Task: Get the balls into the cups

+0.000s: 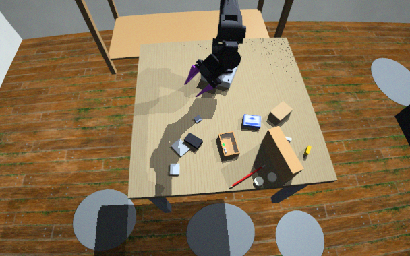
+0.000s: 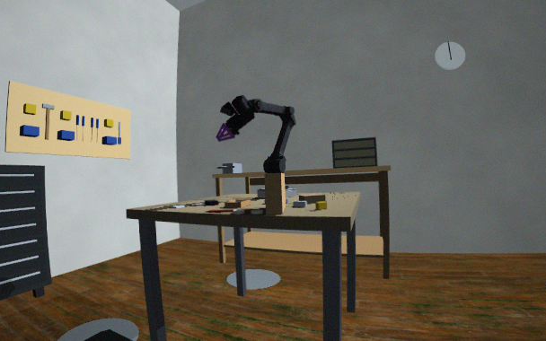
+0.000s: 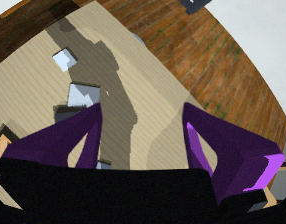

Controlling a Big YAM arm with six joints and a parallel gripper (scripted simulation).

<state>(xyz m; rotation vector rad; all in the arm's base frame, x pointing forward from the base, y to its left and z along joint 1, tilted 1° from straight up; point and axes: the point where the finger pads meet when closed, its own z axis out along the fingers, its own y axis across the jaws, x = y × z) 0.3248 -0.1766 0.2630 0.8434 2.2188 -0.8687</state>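
My gripper is now 300 mm above the wooden puzzle, 140 mm to the right of it and 100 mm short of it. From my hand the other things lie so: tall wooden block: 340 mm to the left, 250 mm below, 190 mm ahead; yellow block: 490 mm to the left, 300 mm below, 180 mm ahead; black box: 300 mm below, 60 mm ahead, 10 mm to the right.
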